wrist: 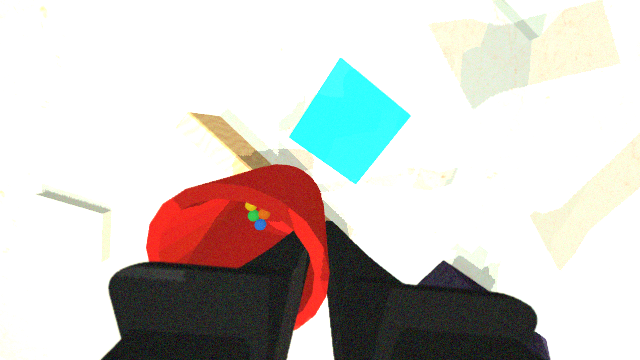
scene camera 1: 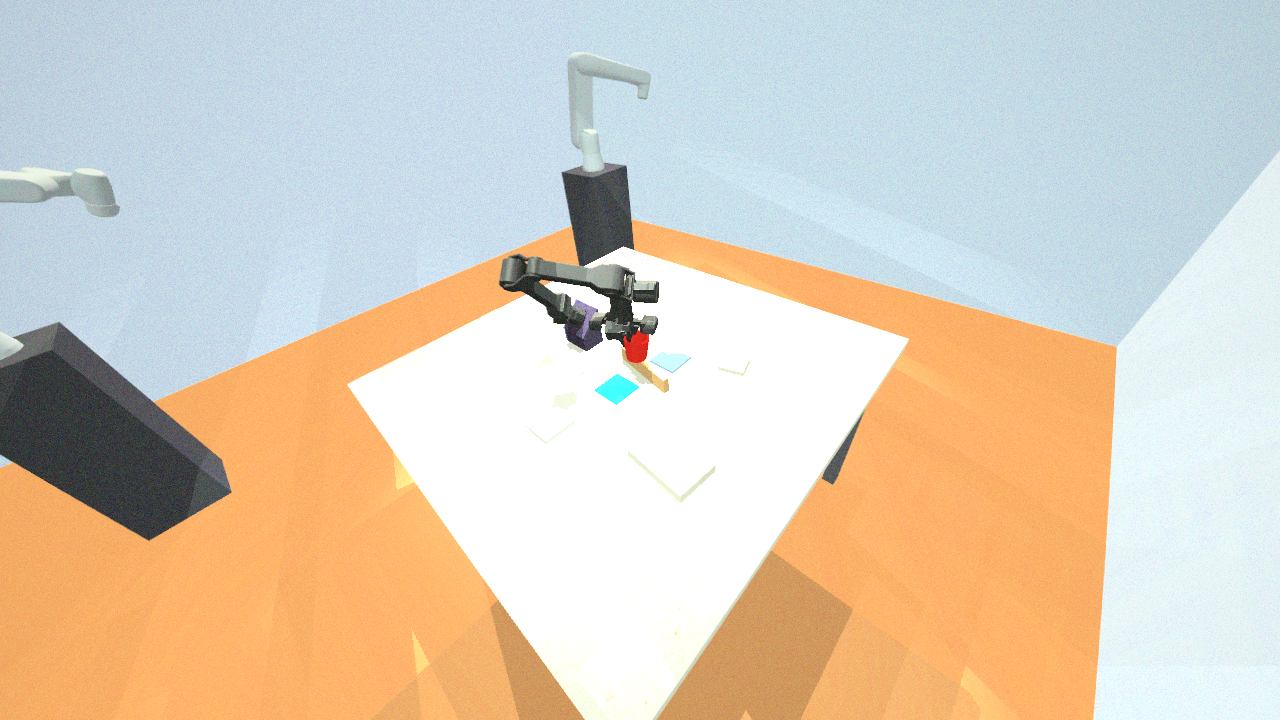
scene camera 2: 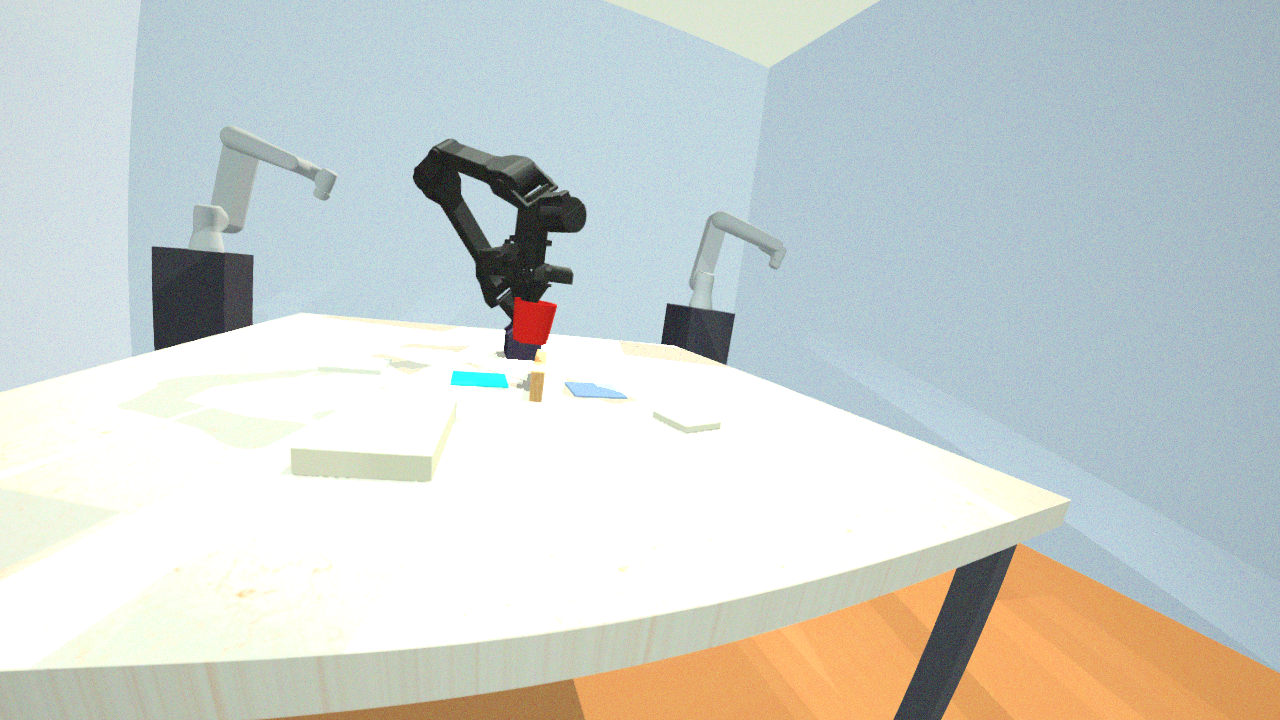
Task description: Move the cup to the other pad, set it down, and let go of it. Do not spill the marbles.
Scene:
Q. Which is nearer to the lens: the red cup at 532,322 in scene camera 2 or the thick white slab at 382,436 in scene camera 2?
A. The thick white slab.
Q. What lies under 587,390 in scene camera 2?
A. A pale blue pad.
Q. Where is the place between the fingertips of my gripper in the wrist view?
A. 319,227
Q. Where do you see a cyan pad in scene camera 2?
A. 459,378

